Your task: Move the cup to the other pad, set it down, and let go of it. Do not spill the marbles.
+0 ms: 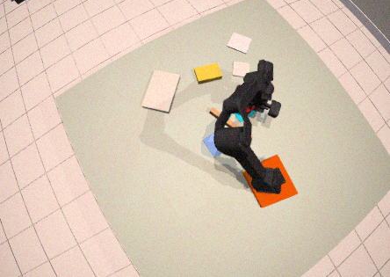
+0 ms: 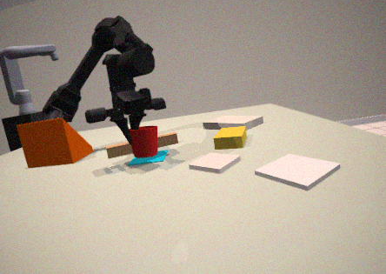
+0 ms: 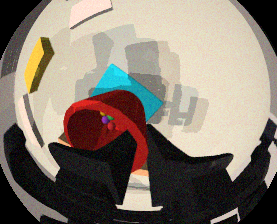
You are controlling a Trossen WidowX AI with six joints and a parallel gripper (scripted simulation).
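My gripper tip is 5 cm above the cyan pad, 3 cm short of it and 2 cm to the right of it. From my gripper tip the other things lie so: red cup (2 cm to the left, 2 cm ahead); brown bar (10 cm to the left, 4 cm below, 1 cm behind); yellow block (24 cm ahead, 7 cm to the left, 3 cm below).
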